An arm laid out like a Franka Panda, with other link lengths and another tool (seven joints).
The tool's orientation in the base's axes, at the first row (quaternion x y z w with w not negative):
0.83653, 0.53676, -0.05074, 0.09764
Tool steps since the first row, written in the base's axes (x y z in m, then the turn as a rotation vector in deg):
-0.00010, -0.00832, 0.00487, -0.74, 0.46, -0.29
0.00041, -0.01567, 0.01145, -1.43, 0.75, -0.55
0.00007, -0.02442, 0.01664, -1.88, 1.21, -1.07
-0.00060, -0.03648, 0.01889, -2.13, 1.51, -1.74
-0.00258, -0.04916, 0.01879, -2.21, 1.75, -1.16
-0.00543, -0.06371, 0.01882, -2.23, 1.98, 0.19
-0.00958, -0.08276, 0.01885, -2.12, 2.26, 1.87
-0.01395, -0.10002, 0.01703, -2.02, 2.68, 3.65
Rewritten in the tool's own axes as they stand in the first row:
-0.00835, 0.00381, -0.00294, 0.15, -0.89, 0.17
-0.01592, 0.00796, -0.00775, 0.17, -1.66, 0.34
-0.02482, 0.01176, -0.01092, 0.49, -2.31, 0.74
-0.03623, 0.01628, -0.01050, 0.78, -2.73, 1.33
-0.04830, 0.01960, -0.00768, 0.85, -2.84, 0.71
-0.06243, 0.02290, -0.00459, 0.79, -2.81, -0.66
-0.08109, 0.02685, -0.00056, 0.76, -2.64, -2.36
-0.09790, 0.02967, 0.00489, 0.84, -2.52, -4.19

